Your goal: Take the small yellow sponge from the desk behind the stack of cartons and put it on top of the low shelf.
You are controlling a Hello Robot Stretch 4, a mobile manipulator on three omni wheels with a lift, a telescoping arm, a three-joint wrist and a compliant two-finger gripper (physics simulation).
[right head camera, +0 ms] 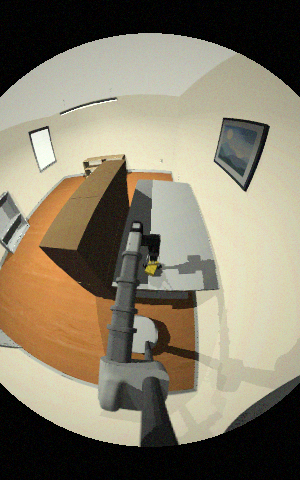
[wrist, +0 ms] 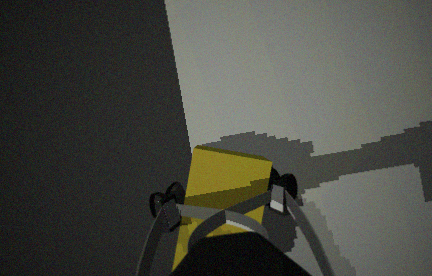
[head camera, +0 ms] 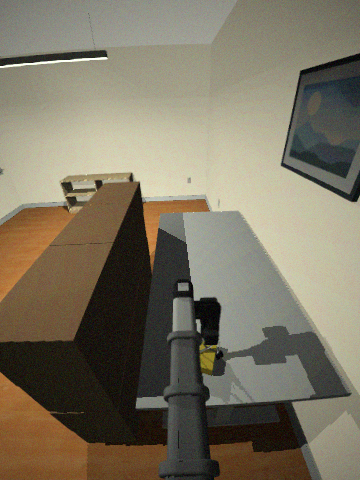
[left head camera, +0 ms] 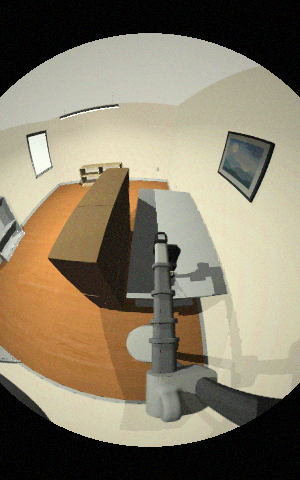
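Where they show: gripper, fingertip midpoint: (right head camera: 151,267) (wrist: 222,189) (head camera: 206,357); robot's base, link origin: (right head camera: 138,333) (left head camera: 146,342).
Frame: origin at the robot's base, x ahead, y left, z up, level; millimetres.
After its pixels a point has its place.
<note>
The small yellow sponge (head camera: 208,364) {x 453, y -86, z 740 mm} (right head camera: 151,269) {x 460, y -85, z 741 mm} (wrist: 227,175) {x 521, y -93, z 742 mm} is near the front end of the grey desk (head camera: 235,260) {x 1112, y -349, z 693 mm} (left head camera: 185,220) {x 1150, y -356, z 693 mm} (right head camera: 175,210) {x 1154, y -298, z 693 mm} (wrist: 300,65) {x 608, y -177, z 693 mm}. My gripper (head camera: 210,350) (right head camera: 152,261) {x 501, y -87, z 693 mm} (wrist: 222,189) {x 501, y -87, z 693 mm} points down over it; in the wrist view its fingertips press on the sponge's left and right sides. The gripper is shut on the sponge. Whether the sponge touches the desk I cannot tell. The low shelf (head camera: 112,176) {x 3683, y 1189, z 583 mm} (left head camera: 102,166) (right head camera: 104,158) {x 3579, y 1375, z 565 mm} stands by the far wall, partly hidden by the brown carton stack (head camera: 75,280) {x 589, y 365, z 1053 mm} (left head camera: 80,230) {x 563, y 431, z 1053 mm} (right head camera: 70,220) {x 567, y 416, z 1053 mm}.
The tall carton stack runs along the desk's left side with a narrow gap. A wall with a framed picture (head camera: 325,127) {x 991, y -598, z 1468 mm} (left head camera: 245,162) {x 926, y -600, z 1474 mm} (right head camera: 240,150) {x 908, y -601, z 1465 mm} is on the right. A round white seat (left head camera: 140,343) {x -1, y 65, z 187 mm} (right head camera: 145,332) {x 26, y -79, z 187 mm} stands before the desk. A grey shelf unit is at the far left.
</note>
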